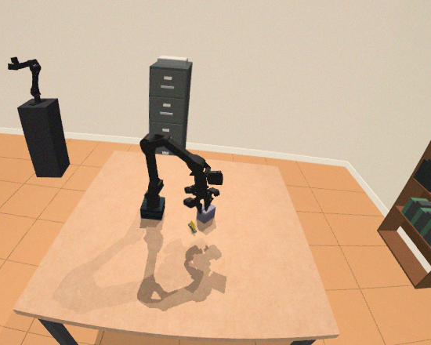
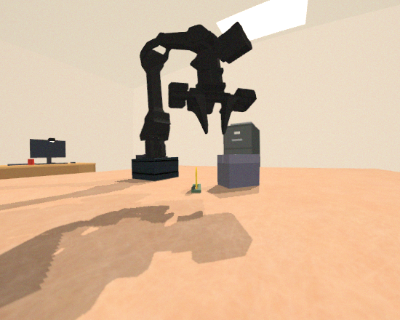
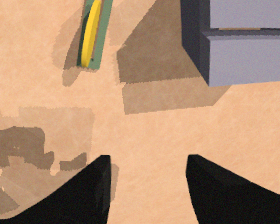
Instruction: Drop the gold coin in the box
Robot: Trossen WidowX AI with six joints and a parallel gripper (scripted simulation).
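My gripper tip is 9 cm above the gold coin, 5 cm past it and 1 cm to the right of it.
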